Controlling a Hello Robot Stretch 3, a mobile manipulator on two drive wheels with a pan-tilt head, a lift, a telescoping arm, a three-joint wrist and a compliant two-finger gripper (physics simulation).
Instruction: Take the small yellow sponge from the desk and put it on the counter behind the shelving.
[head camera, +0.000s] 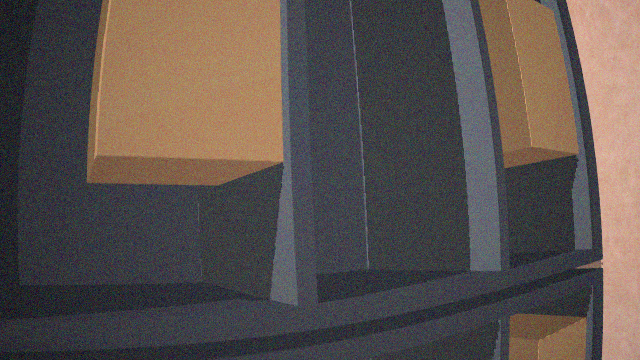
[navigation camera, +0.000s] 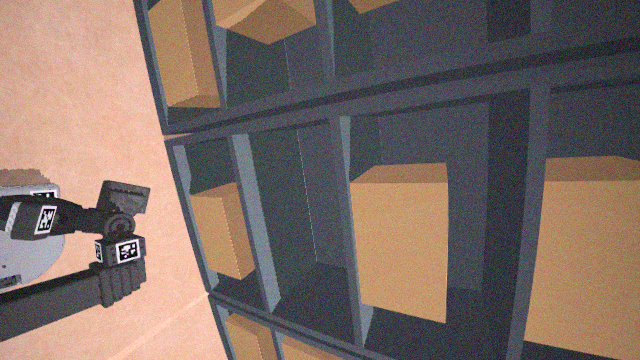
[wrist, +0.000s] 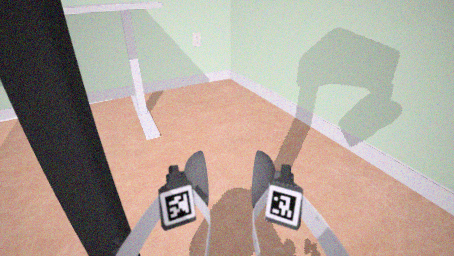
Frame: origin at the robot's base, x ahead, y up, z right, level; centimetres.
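Seen in the pictures: gripper, fingertip midpoint: (wrist: 229, 169).
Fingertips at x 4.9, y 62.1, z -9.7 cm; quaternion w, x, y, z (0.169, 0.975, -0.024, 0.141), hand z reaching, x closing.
A point is followed by its place in that frame.
My gripper (wrist: 229, 169) @(x 4.9, y 62.1, z -9.7 cm) is open in the wrist view, with a gap between its two fingertips and wooden floor showing through it. Dark shelving (head camera: 305, 200) @(x 6.2, y 97.1, z 62.2 cm) (navigation camera: 534, 200) @(x -2.9, y 143.4, z 63.9 cm) with open compartments fills much of the head and navigation views, seen tilted. A white table (wrist: 112, 8) @(x -14.9, y 70.6, z -116.4 cm), possibly the desk, shows in part at the upper left of the wrist view, with a white leg. The small yellow sponge does not show in these views, and neither does the counter.
Tan boxes (head camera: 190, 80) @(x -9.6, y 113.2, z 67.1 cm) (navigation camera: 400, 240) @(x -16.2, y 113.6, z 68.4 cm) sit in several shelving compartments. A black post (wrist: 55, 110) runs down the left of the wrist view. Pale green walls (wrist: 270, 30) @(x 80.8, y 52.0, z -156.5 cm) meet in a corner beyond the wooden floor (wrist: 215, 120) @(x 33.1, y 0.0, z -132.0 cm). Dark wrist parts (navigation camera: 120, 250) @(x -5.4, y 82.7, z 13.5 cm) show at the navigation view's left.
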